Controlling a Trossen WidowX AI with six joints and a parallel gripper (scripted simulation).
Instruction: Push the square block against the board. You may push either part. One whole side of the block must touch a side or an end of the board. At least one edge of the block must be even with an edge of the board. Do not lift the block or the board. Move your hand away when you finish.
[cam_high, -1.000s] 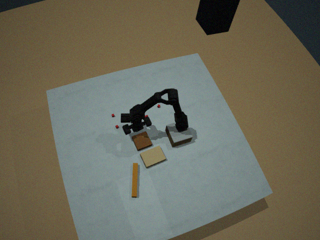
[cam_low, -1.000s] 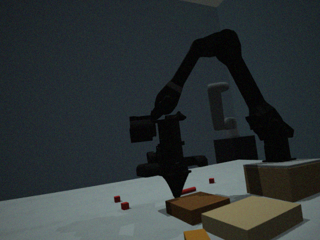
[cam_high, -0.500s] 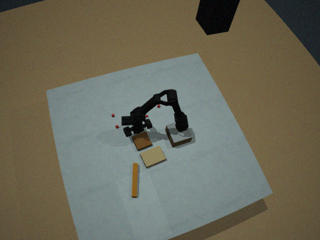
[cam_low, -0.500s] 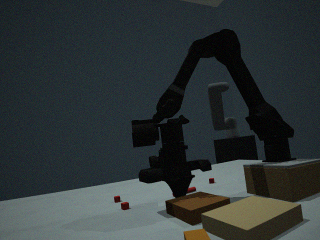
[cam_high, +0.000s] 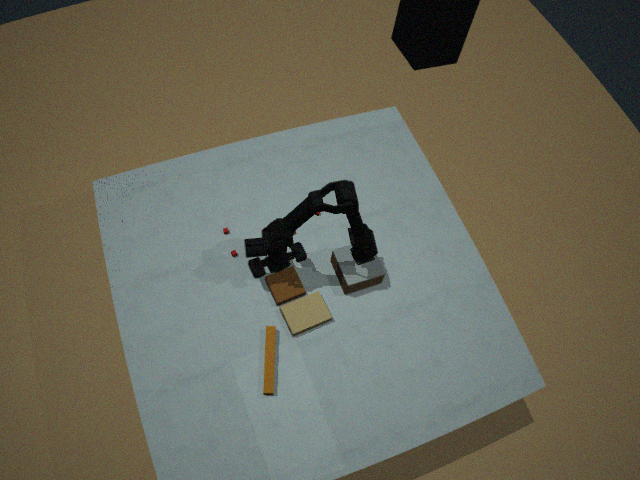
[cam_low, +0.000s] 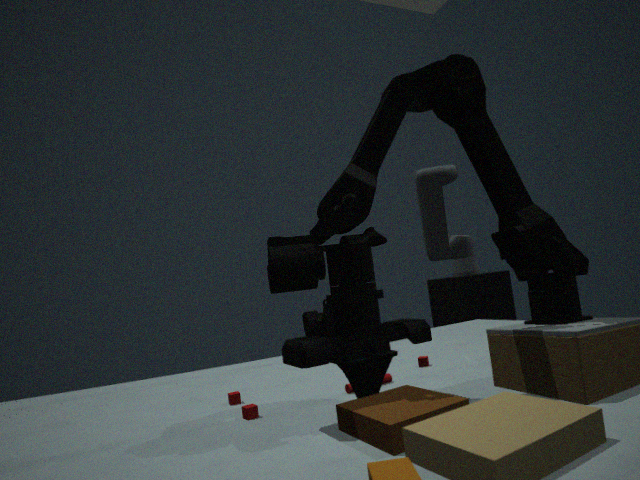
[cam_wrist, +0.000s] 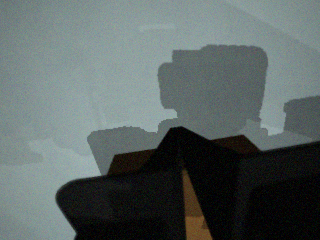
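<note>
Right now my gripper tip is 70 mm to the right of the dark brown square block and 10 mm below it. From my gripper tip the other things lie so: orange bar 130 mm ahead, 290 mm to the left, 10 mm above; then tan block 30 mm behind, 180 mm to the left, 10 mm above; then red rod 70 mm behind, 120 mm to the right.
</note>
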